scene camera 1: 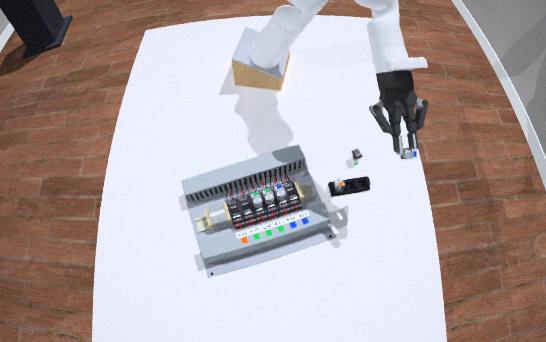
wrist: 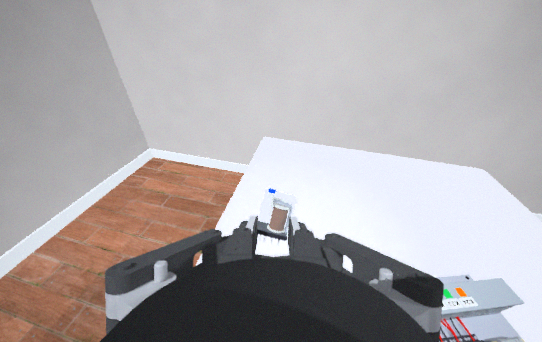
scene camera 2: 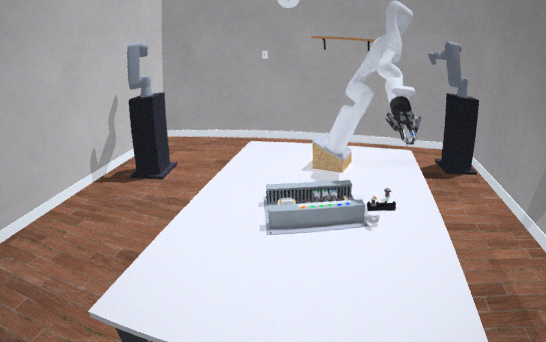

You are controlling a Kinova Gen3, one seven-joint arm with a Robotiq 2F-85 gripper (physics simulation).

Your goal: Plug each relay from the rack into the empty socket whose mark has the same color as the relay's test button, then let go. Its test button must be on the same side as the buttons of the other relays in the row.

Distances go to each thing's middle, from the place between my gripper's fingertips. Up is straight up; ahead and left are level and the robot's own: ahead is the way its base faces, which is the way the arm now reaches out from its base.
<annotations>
The grey panel (scene camera 2: 294,230) lies 30 cm to the right of my hand, 26 cm below it and 5 cm behind it.
</annotations>
